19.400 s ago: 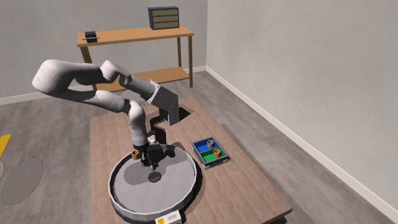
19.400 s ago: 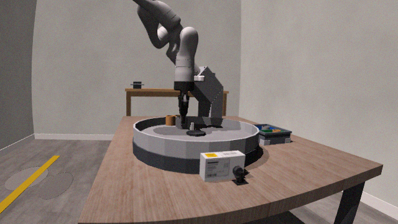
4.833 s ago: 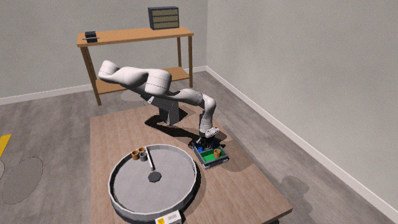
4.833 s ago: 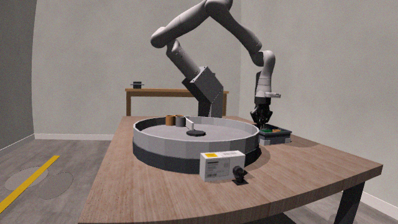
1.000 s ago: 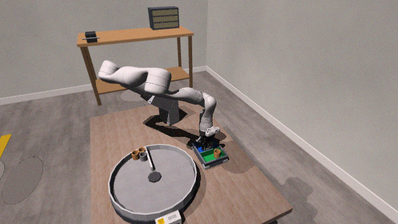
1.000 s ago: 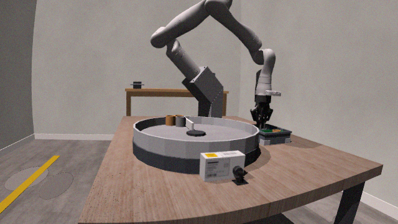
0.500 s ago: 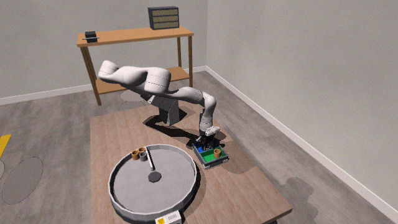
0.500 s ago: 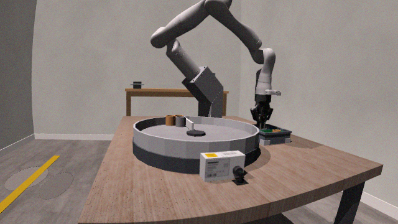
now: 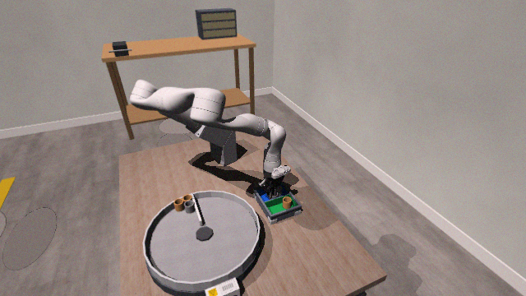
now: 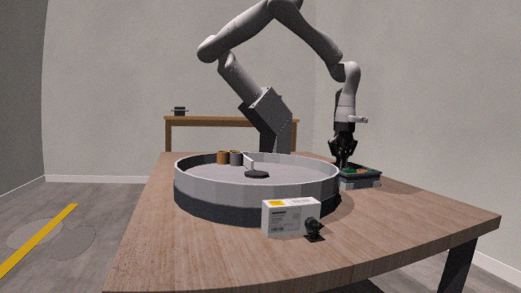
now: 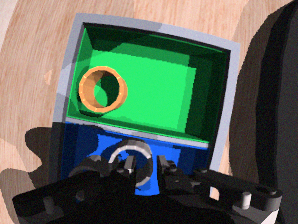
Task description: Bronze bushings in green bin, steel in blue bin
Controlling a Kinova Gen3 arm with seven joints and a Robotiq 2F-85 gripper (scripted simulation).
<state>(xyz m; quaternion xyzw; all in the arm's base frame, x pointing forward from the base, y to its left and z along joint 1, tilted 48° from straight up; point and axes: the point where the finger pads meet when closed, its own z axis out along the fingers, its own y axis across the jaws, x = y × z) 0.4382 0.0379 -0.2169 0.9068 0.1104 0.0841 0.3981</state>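
The tray lies 40 mm below my hand, 30 mm ahead of it and 10 mm to the left of it. The rest, counted from my hand: turntable 340 mm to the right, 70 mm ahead, 10 mm below.
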